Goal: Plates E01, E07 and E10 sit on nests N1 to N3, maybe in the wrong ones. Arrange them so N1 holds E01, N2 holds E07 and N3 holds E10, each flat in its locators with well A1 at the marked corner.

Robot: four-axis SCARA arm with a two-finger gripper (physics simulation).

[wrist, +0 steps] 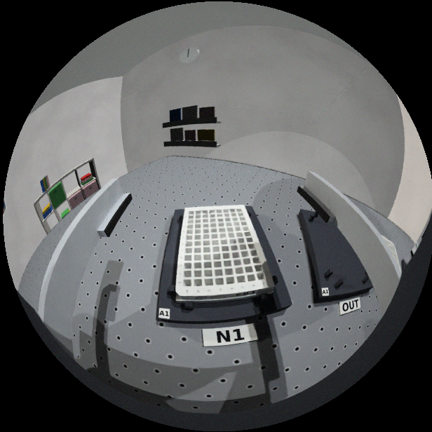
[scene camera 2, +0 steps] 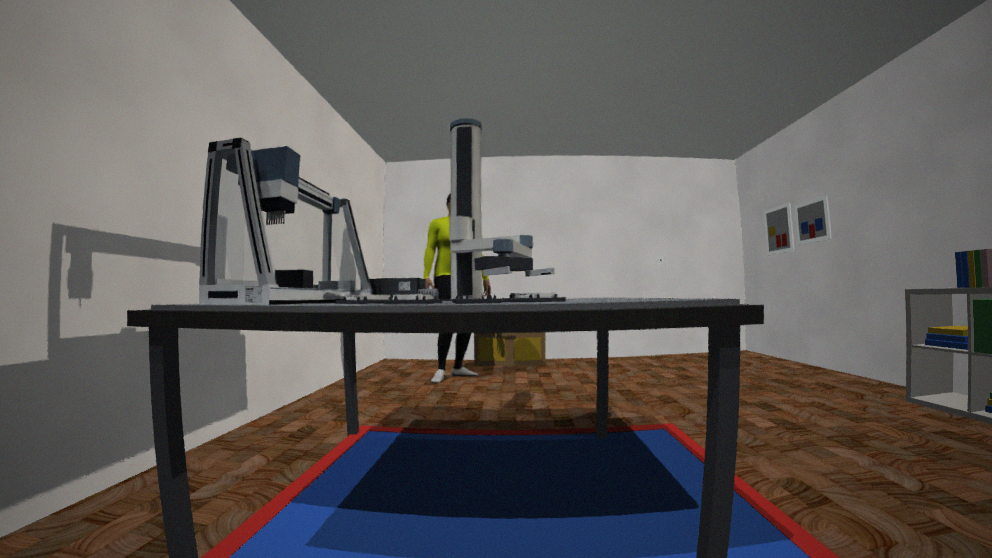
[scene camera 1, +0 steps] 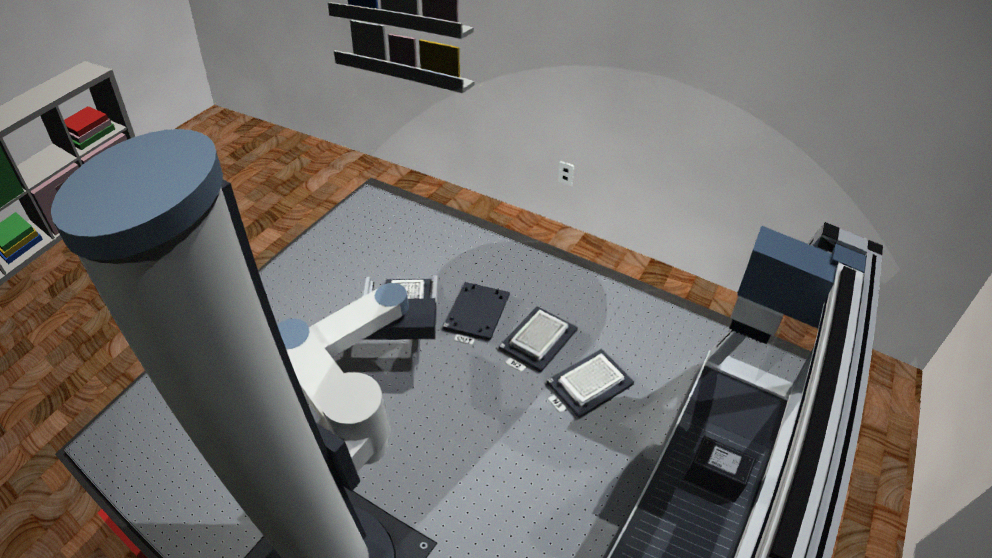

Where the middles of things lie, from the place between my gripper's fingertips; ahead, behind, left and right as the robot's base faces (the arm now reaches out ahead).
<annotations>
I see my gripper 90 mm above the nest N1 (wrist: 207,312) and 10 mm short of it. Also, from my hand: nest N2 (scene camera 1: 538,365) (340 mm to the right, 90 mm below, 80 mm ahead); then out nest (scene camera 1: 476,308) (170 mm to the right, 90 mm below, 80 mm ahead); then nest N3 (scene camera 1: 580,411) (510 mm to the right, 90 mm below, 20 mm ahead).
</annotations>
